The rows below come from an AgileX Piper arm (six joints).
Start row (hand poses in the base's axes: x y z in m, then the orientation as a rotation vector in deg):
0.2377 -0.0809 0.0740 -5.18 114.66 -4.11
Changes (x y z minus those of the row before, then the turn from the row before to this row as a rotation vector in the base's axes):
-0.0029 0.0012 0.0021 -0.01 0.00 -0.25
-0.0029 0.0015 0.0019 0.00 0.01 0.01
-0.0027 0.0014 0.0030 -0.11 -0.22 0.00
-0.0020 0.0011 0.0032 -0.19 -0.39 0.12
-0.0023 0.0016 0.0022 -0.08 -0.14 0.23
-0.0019 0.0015 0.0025 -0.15 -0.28 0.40
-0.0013 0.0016 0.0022 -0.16 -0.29 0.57
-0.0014 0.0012 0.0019 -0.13 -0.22 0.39
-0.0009 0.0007 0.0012 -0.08 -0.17 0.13
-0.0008 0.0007 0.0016 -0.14 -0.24 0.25
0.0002 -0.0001 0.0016 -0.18 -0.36 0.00
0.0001 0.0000 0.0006 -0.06 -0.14 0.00
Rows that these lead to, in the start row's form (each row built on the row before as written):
0.2348 -0.0797 0.0761 -4.94 114.67 -4.28
0.2319 -0.0782 0.0780 -4.95 114.68 -4.27
0.2292 -0.0768 0.0810 -5.01 114.46 -4.39
0.2272 -0.0757 0.0842 -5.23 114.06 -4.51
0.2249 -0.0741 0.0864 -5.50 113.90 -4.45
0.2230 -0.0726 0.0889 -5.98 113.59 -4.35
0.2217 -0.0710 0.0911 -6.63 113.26 -4.15
0.2203 -0.0698 0.0930 -7.09 113.01 -4.04
0.2194 -0.0691 0.0942 -7.26 112.83 -4.04
0.2186 -0.0684 0.0958 -7.58 112.57 -4.03
0.2188 -0.0685 0.0974 -7.68 112.21 -4.23
0.2189 -0.0685 0.0980 -7.71 112.07 -4.30

